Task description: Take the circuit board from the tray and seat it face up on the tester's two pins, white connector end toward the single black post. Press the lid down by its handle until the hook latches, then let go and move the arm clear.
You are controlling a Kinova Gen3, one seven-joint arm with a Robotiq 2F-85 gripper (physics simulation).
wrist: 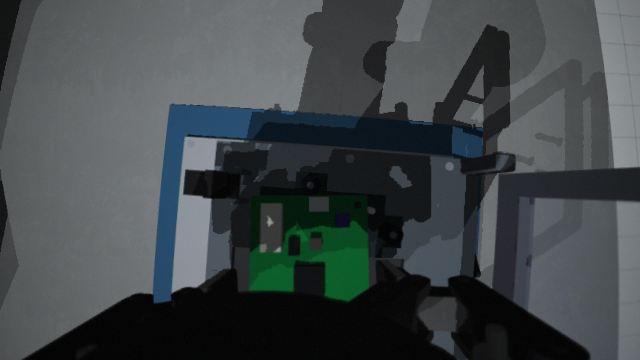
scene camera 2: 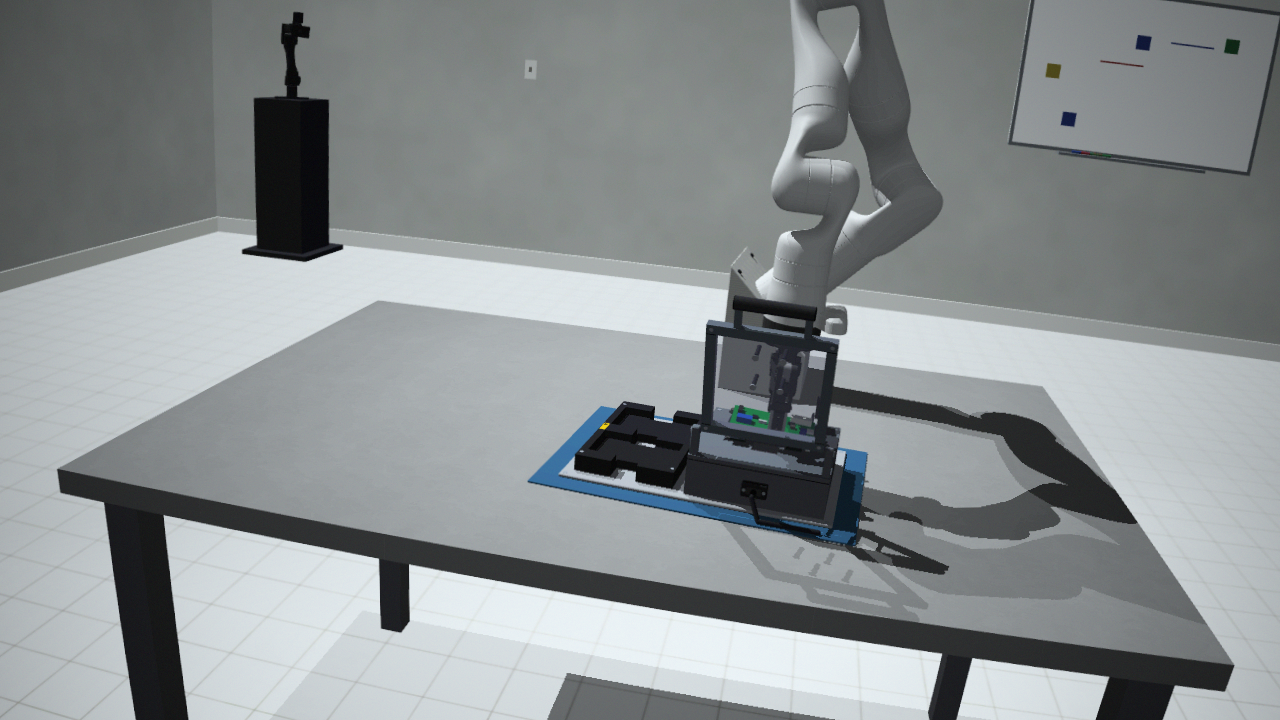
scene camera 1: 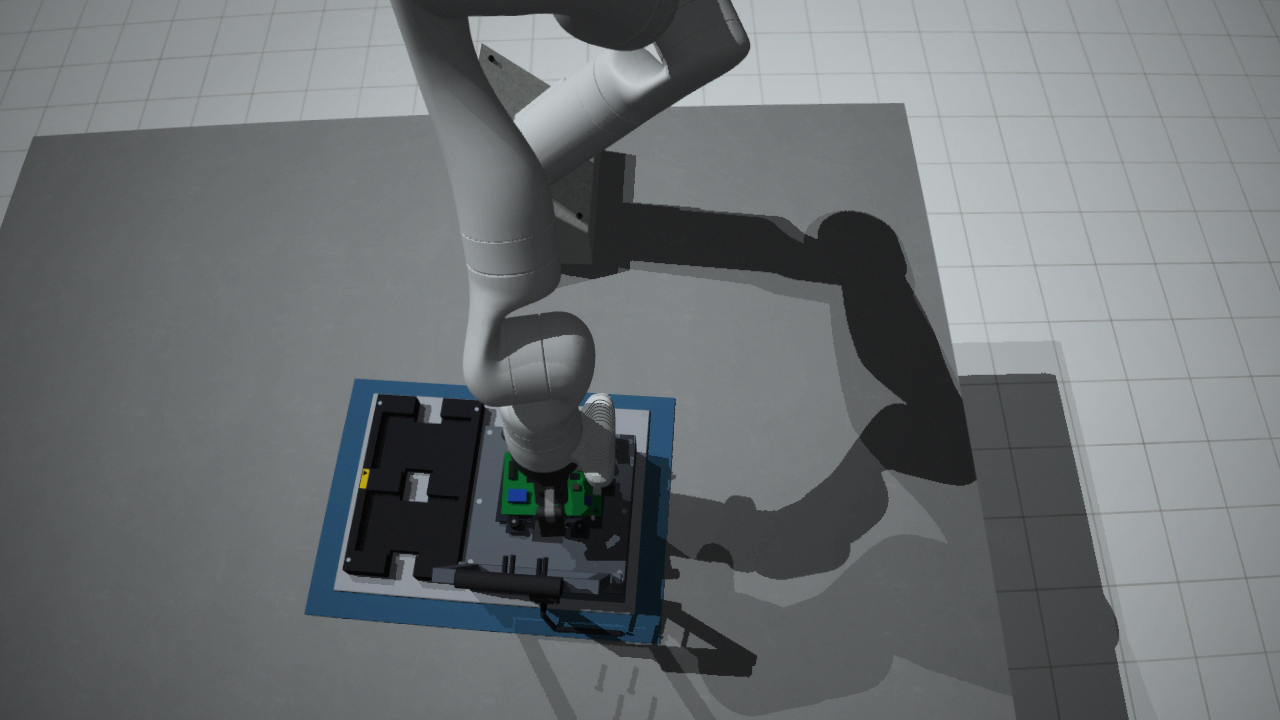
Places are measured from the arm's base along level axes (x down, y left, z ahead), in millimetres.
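Where they show: gripper, fingertip midpoint: [wrist: 306,281] [scene camera 1: 555,483].
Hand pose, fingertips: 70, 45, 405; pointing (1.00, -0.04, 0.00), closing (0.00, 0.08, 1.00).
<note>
After its pixels a point has its place, as x, y, z.
The green circuit board [scene camera 1: 517,502] {59, 6, 431} [scene camera 2: 750,417] [wrist: 344,263] {67, 57, 428} lies face up on the grey tester [scene camera 1: 536,555] {83, 28, 484} [scene camera 2: 760,483] {103, 42, 523}, partly in the arm's shadow. Its pale connector [wrist: 271,221] {61, 83, 384} is at the board's left end in the wrist view. My gripper [scene camera 1: 550,509] {70, 45, 405} [scene camera 2: 783,397] [wrist: 306,281] {70, 45, 405} is open and empty. It hangs straight over the board with a finger on each side, not gripping it. The tester's clear lid [scene camera 2: 709,376] {-27, -33, 535} [wrist: 506,232] {42, 80, 510} stands upright, with its black handle [scene camera 2: 773,309] {-125, 33, 566} [scene camera 1: 506,582] {-132, 33, 560} at the top. The black tray [scene camera 1: 412,483] {137, -135, 386} [scene camera 2: 635,443] {135, -143, 385} beside the tester holds no board.
Tray and tester sit on a blue mat [scene camera 1: 340,537] {141, -216, 454} [scene camera 2: 563,475] {139, -207, 517} [wrist: 163,201] {141, 88, 268} on the grey table [scene camera 1: 179,313] {143, -493, 150} [scene camera 2: 402,393] {143, -529, 321}. A black cable [scene camera 1: 582,626] {141, 77, 550} runs from the tester's front. The arm's base stands at the back of the table.
</note>
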